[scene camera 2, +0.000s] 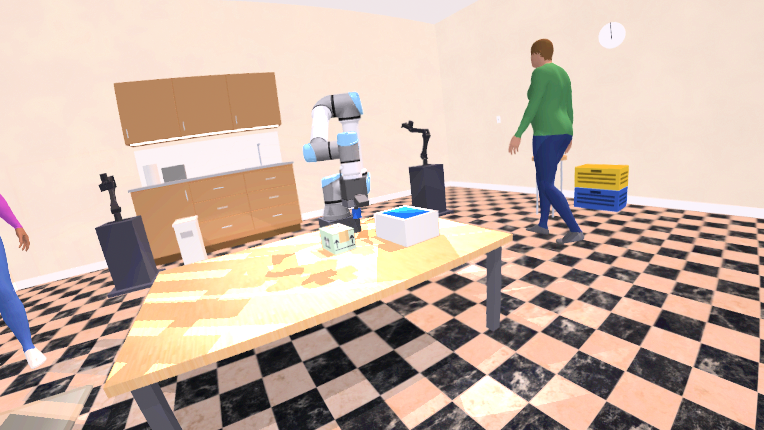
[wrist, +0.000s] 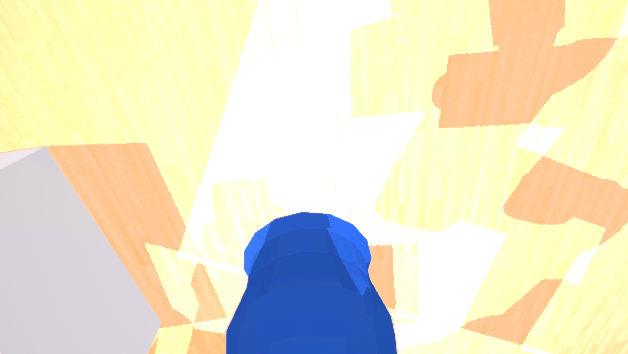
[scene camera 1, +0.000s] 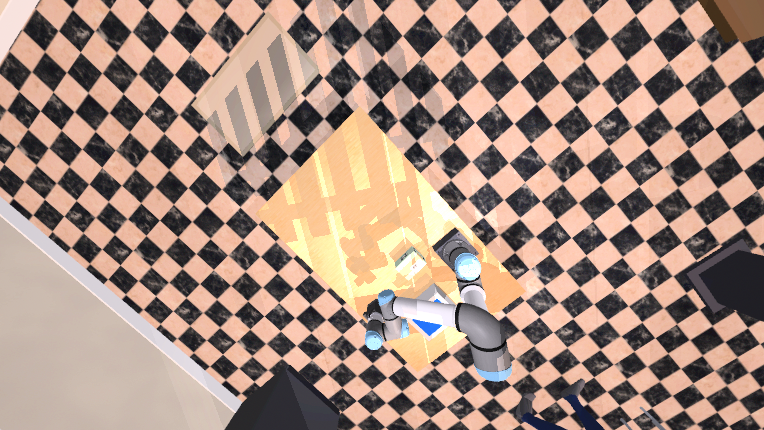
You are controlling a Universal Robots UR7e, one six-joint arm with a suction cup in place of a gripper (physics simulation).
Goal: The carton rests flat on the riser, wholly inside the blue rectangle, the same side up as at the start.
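Places are measured from the arm's base along level axes (x back, y left, z down), in millimetres.
Where they show: hand at its tool point: [scene camera 2: 357, 217] [wrist: 307, 264]; arm's base at its link origin: [scene camera 2: 336, 216] [scene camera 1: 455, 252].
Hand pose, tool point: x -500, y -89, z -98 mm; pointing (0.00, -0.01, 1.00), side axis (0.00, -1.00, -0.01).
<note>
Each offset is from my tool point to the centre of the thing. Level surfaces: height alone.
The carton {dx +255, dy -8, dz +142 mm} [scene camera 1: 410, 263] [scene camera 2: 337, 238], pale green and white with black arrow marks and a tan tape strip, stands on the table beside the riser. The riser {dx +156, dy +313, dz +130 mm} [scene camera 2: 394, 229] [wrist: 65, 240] is a white box; its top bears the blue rectangle {dx +156, dy +313, dz +70 mm} [scene camera 1: 427, 326] [scene camera 2: 404, 212]. The carton is apart from it. My gripper, a blue suction cup [scene camera 2: 356, 213] [wrist: 307, 240], points down with suction off, so it is open and holds nothing. In scene camera 2 it shows a little above and behind the carton. The carton does not show in the wrist view, where the cup covers the lower middle.
The wooden table {dz +190 mm} [scene camera 1: 352, 154] [scene camera 2: 213, 315] carries the arm's base [scene camera 1: 446, 248] beside the carton. The arm's forearm [scene camera 1: 427, 310] crosses over the riser in scene camera 1. A person in a green top [scene camera 2: 552, 101] stands beyond the table, near yellow and blue crates [scene camera 2: 601, 186].
</note>
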